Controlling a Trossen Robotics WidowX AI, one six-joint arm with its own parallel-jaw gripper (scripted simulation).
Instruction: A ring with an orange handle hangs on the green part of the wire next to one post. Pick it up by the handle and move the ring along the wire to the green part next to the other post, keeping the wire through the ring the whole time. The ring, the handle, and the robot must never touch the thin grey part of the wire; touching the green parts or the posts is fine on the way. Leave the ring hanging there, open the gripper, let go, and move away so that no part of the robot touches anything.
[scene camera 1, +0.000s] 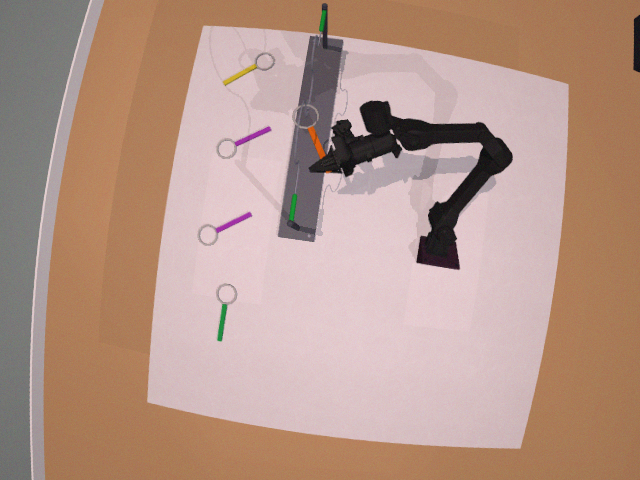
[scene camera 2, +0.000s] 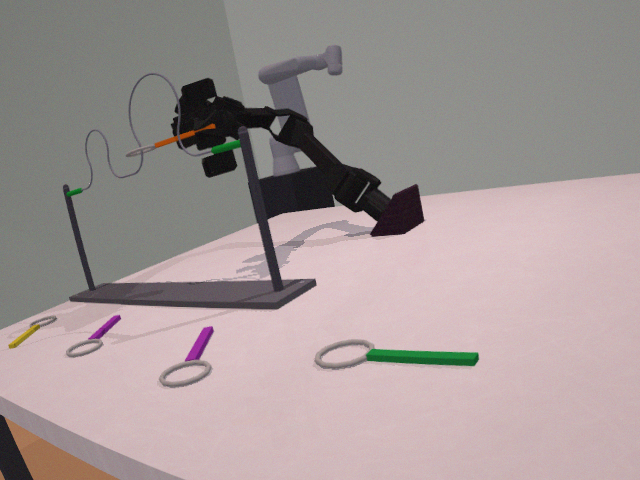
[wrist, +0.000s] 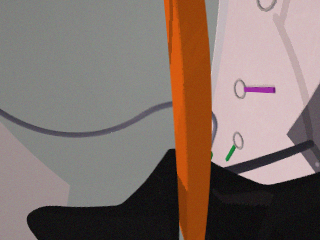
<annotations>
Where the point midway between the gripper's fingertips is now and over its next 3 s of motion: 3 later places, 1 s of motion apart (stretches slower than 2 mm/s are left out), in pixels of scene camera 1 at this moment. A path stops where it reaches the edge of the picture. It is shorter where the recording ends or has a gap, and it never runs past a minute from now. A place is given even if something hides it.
My gripper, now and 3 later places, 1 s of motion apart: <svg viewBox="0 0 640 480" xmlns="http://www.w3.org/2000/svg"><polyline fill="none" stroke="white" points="309,170 309,159 309,159 310,159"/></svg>
</annotations>
